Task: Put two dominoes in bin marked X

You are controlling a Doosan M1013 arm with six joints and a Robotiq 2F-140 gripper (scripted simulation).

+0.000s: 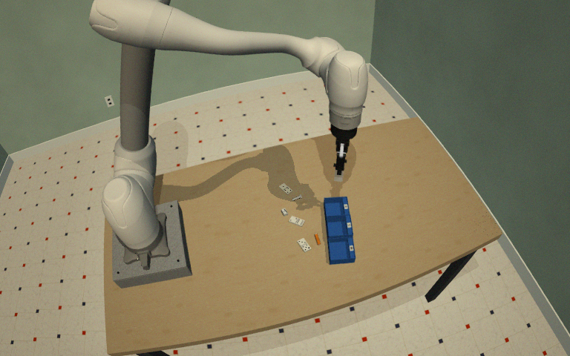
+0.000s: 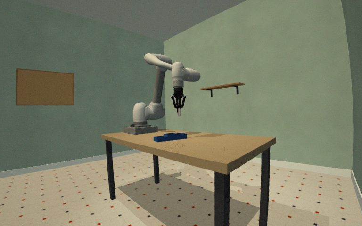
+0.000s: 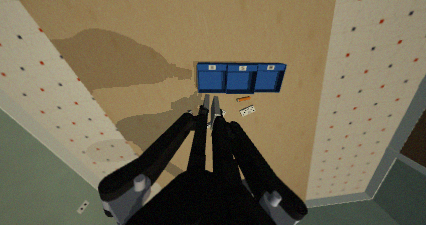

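Right now my hand is 21 cm above the white domino, 15 cm to the right of it and 14 cm past it. Also, from my hand: grey screw (21 cm below, 10 cm to the left, 10 cm behind); then blue bin (19 cm below, 9 cm to the right, 2 cm behind); then orange stick (21 cm below, 10 cm behind, 9 cm to the right).
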